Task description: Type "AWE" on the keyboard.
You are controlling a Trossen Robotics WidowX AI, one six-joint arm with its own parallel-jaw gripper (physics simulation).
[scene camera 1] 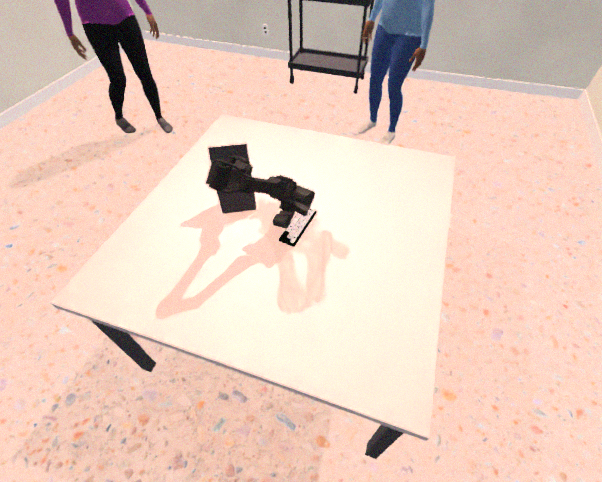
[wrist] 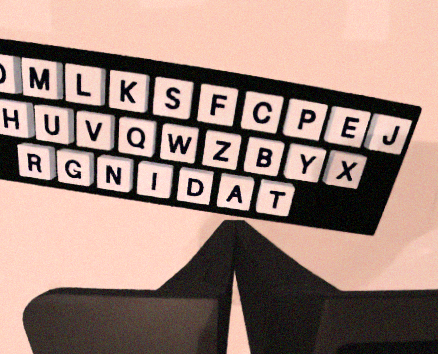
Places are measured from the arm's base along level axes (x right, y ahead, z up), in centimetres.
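Where they show: gripper, fingertip midpoint: (scene camera 1: pixel 289 221) (wrist: pixel 233 229); arm's base, origin of the base link: (scene camera 1: pixel 237 166).
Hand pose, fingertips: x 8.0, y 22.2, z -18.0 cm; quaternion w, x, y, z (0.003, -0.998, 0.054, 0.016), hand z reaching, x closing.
Note:
Things, the pixels of their top centre, and the offset from my fingertips. Level surfaces: height alone.
- black keyboard, middle of its top: (wrist: pixel 189 146) (scene camera 1: pixel 298 223) dx -1.8, dy +3.2, dz -2.2 cm
- W key, middle of its top: (wrist: pixel 178 144) dx -2.3, dy +3.4, dz -2.2 cm
- E key, middle of its top: (wrist: pixel 349 127) dx +5.6, dy +3.5, dz -2.2 cm
- pale table, its level: dz -3.9 cm
A black keyboard (scene camera 1: pixel 300 228) (wrist: pixel 340 210) with white letter keys lies on the table, its left end cut off in the wrist view. In the wrist view the A key (wrist: pixel 234 193) is in the bottom row between D and T. The W key (wrist: pixel 179 144) is in the middle row between Q and Z. The E key (wrist: pixel 349 127) is in the top row between P and J. My gripper (wrist: pixel 233 229) is shut and empty. In the wrist view its tips appear at the keyboard's lower edge, just below the A key. In the scene view the arm partly covers the keyboard.
The arm's dark base plate (scene camera 1: pixel 238 201) rests on the pale table (scene camera 1: pixel 321 351). Shadows of the arm fall across the table. Two people stand beyond the table, with a black shelf cart (scene camera 1: pixel 326 71) near the wall.

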